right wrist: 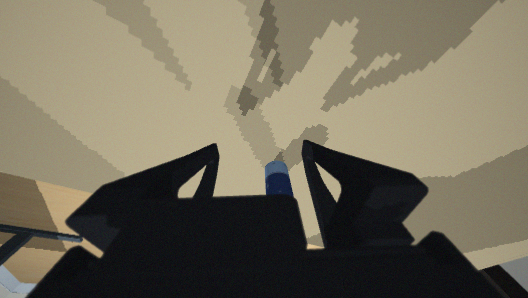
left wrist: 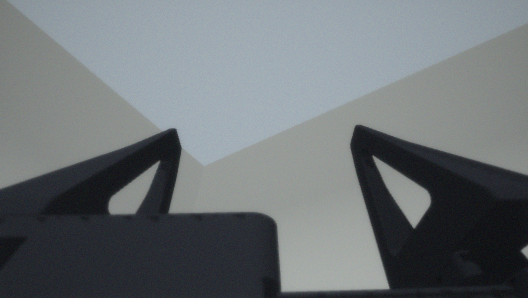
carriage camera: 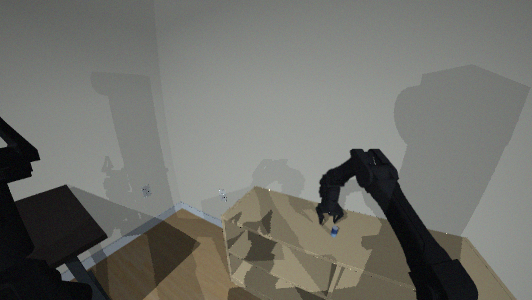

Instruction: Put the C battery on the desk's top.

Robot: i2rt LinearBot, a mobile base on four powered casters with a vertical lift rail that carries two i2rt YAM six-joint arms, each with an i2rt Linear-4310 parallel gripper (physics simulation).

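Places are measured from the left arm's base along level axes (x right, y ahead, z up), in centimetres.
Where they show: left gripper, between the fingertips: (left wrist: 265,136); right gripper, between the fingertips: (right wrist: 260,148) (carriage camera: 327,223).
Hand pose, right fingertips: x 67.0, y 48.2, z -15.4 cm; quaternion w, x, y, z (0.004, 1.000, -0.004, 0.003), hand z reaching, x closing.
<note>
After its pixels a point has its place.
The C battery (carriage camera: 334,231) @[z -14.7, x 68.0, y 42.0 cm] (right wrist: 278,182) @[z -15.0, x 68.6, y 44.5 cm], a small blue cylinder with a paler end, stands on the tan wooden unit. Its lower part in the right wrist view is hidden by the gripper body. My right gripper (carriage camera: 329,221) @[z -15.4, x 67.0, y 48.2 cm] (right wrist: 260,148) @[z -15.4, x 67.0, y 48.2 cm] is open and empty, pointing down just behind the battery in the carriage view; the battery shows between the finger lines, nearer the right-hand finger in the wrist view. The desk's dark brown top (carriage camera: 65,220) @[z -7.2, x -55.1, y 38.9 cm] is at the left of the carriage view. My left gripper (left wrist: 265,136) @[z 43.5, x -0.6, y 3.1 cm] is open and empty, facing the upper walls and ceiling.
The tan wooden unit (carriage camera: 300,220) @[z -18.2, x 55.4, y 54.4 cm] (right wrist: 150,125) @[z -18.2, x 57.0, y 49.3 cm] has open compartments below its top and stands by the back wall. Wooden floor (carriage camera: 175,265) @[z -79.3, x -32.7, y 70.8 cm] lies between it and the desk. The left arm rises beside the desk at the left edge. Arm shadows fall across the unit's top.
</note>
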